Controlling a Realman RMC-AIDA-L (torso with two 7-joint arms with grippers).
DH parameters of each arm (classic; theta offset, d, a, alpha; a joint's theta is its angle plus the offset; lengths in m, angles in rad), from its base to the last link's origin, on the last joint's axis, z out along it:
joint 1: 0 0.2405 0 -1.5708
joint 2: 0 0 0 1.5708
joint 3: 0 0.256 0 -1.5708
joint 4: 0 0 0 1.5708
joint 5: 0 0.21 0 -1.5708
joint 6: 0 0 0 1.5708
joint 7: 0 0.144 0 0
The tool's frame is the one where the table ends.
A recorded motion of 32 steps. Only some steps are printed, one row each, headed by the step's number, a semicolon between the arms.
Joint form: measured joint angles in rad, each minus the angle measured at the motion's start. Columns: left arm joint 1, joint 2, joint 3, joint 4, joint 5, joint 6, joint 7; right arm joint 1, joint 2, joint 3, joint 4, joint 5, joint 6, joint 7.
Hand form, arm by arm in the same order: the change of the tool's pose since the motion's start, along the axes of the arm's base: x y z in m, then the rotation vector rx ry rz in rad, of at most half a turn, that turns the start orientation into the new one. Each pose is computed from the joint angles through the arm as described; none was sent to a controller.
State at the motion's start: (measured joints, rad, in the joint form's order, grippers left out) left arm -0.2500 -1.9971 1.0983 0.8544 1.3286 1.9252 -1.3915; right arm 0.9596 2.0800 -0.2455 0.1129 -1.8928 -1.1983 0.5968
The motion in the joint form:
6: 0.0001 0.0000 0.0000 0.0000 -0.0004 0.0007 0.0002; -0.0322 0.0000 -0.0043 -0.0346 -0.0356 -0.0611 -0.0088
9: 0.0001 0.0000 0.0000 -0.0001 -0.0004 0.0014 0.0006; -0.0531 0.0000 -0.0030 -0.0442 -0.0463 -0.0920 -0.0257
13: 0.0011 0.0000 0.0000 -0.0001 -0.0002 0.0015 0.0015; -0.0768 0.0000 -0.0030 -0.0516 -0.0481 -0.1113 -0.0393
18: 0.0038 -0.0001 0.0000 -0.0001 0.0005 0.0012 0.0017; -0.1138 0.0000 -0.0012 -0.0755 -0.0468 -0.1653 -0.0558
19: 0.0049 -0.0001 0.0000 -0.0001 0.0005 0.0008 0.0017; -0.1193 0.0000 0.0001 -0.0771 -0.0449 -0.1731 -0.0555
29: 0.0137 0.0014 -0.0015 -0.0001 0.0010 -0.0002 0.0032; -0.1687 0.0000 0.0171 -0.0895 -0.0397 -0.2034 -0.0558
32: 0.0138 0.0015 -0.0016 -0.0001 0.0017 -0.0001 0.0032; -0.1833 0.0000 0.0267 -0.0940 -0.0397 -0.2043 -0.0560
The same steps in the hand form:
6: 0.0000 -0.0001 0.0001 0.0000 -0.0005 -0.0006; 0.0086 -0.0070 0.0059 0.0050 -0.0029 0.0445
9: 0.0001 -0.0002 0.0001 -0.0001 -0.0008 -0.0013; 0.0140 -0.0118 0.0084 0.0137 0.0007 0.0624
13: -0.0002 -0.0005 0.0001 0.0004 -0.0005 -0.0009; 0.0212 -0.0160 0.0106 0.0245 0.0033 0.0629
18: -0.0009 -0.0011 -0.0001 0.0003 0.0001 0.0019; 0.0306 -0.0222 0.0181 0.0488 0.0228 0.0764
19: -0.0012 -0.0013 -0.0001 0.0005 0.0002 0.0033; 0.0318 -0.0232 0.0192 0.0509 0.0294 0.0747
29: -0.0039 -0.0030 0.0005 0.0036 0.0023 0.0126; 0.0468 -0.0304 0.0253 0.0720 0.0555 0.0381
32: -0.0040 -0.0031 0.0005 0.0033 0.0029 0.0127; 0.0520 -0.0316 0.0271 0.0820 0.0584 0.0206

